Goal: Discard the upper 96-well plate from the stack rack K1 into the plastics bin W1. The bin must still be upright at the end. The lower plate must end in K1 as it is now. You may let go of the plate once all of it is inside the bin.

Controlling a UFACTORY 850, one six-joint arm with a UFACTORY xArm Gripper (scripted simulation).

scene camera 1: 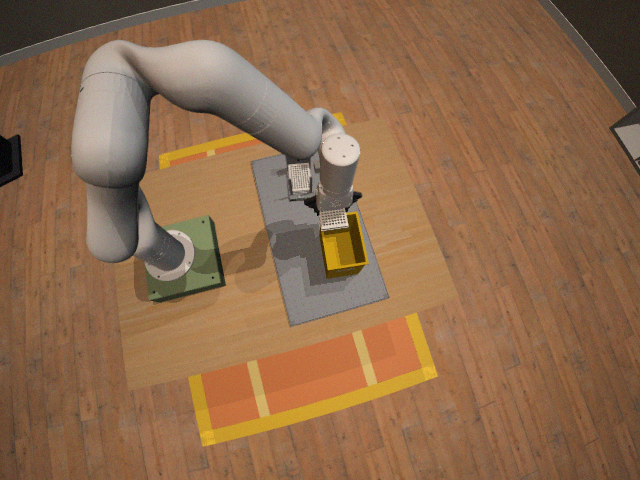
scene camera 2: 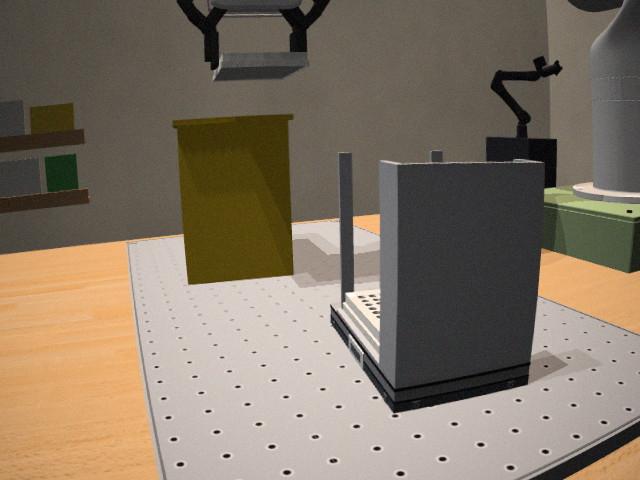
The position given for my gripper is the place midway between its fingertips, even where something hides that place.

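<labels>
I can see my gripper in scene camera 1 (331, 209), and it is visible in scene camera 2 (256, 66) as well. There is also a yellow plastics bin W1, which appears in scene camera 1 (342, 248) and again in scene camera 2 (234, 172).
</labels>
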